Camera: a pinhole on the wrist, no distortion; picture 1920 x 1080 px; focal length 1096.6 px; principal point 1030.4 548.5 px. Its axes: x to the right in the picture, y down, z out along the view. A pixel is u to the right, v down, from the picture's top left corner.
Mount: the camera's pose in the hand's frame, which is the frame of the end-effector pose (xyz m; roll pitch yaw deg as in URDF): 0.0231 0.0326 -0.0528 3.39 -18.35 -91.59
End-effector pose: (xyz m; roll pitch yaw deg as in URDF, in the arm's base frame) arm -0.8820 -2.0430 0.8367 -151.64 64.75 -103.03
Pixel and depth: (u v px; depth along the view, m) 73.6 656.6 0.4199
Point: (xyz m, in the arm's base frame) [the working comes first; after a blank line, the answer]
In the camera's frame: -0.3664 0.0414 0.4199

-1.1278 -1.5938 0.5979
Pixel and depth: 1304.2 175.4 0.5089
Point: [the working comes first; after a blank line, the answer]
In the camera's frame: 0.1271 -0.1731 0.5089

-0.6261 -1.6157 0.8108
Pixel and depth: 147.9 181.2 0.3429
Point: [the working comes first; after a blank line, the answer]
In the camera's frame: -0.2760 -0.1149 0.3429

-1.0645 -1.6322 0.7797
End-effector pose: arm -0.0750 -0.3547 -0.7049 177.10 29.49 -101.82
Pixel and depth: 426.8 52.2 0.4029
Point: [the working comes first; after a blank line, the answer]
In the camera's frame: -0.2218 -0.1823 0.4029

-0.3968 -0.0176 -0.8195
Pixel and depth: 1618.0 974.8 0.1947
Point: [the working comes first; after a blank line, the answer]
In the camera's frame: 0.1043 0.0757 0.1947

-0.0762 -0.3461 -0.8943
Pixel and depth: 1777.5 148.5 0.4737
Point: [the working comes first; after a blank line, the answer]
In the camera's frame: 0.3227 -0.1728 0.4737

0.1027 0.0180 -1.0450
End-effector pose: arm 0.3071 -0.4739 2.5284 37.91 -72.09 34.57
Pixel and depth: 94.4 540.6 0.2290
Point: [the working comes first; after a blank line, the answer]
In the camera's frame: -0.1955 -0.0016 0.2290

0.0135 -0.4745 2.6225
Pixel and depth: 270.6 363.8 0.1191
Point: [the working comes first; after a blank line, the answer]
In the camera's frame: -0.0825 -0.0201 0.1191

0.1599 -0.4575 2.5638
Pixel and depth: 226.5 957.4 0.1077
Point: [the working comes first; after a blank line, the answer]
In the camera's frame: -0.0790 0.0402 0.1077

0.1839 -0.4434 2.6185
